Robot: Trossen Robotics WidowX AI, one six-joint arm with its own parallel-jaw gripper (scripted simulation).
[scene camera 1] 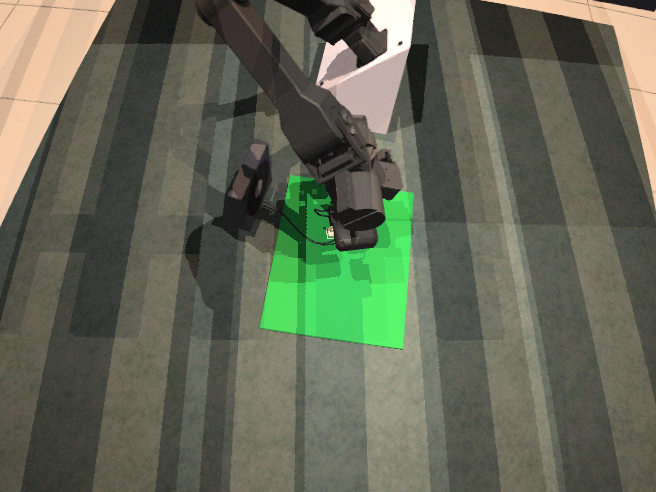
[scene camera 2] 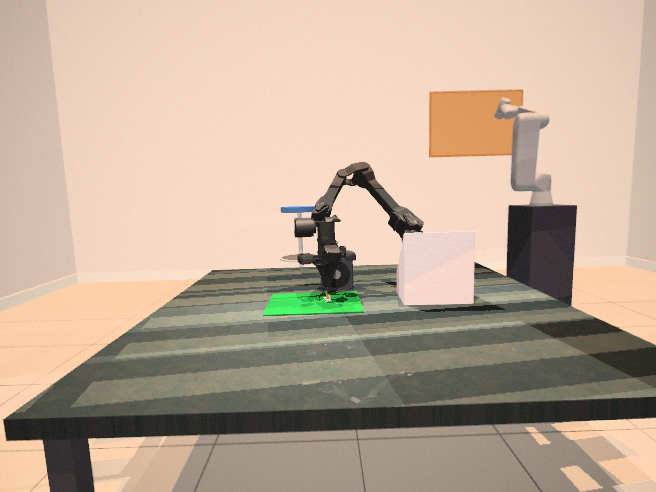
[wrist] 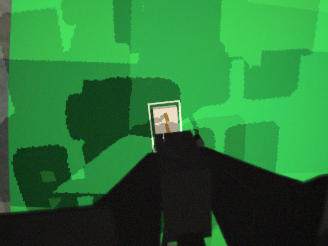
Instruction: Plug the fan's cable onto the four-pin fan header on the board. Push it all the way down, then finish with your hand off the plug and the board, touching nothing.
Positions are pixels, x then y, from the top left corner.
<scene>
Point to a green board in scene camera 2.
At 342, 302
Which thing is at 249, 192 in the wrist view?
The gripper.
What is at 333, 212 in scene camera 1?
The gripper.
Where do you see a green board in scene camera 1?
At 314, 290
</scene>
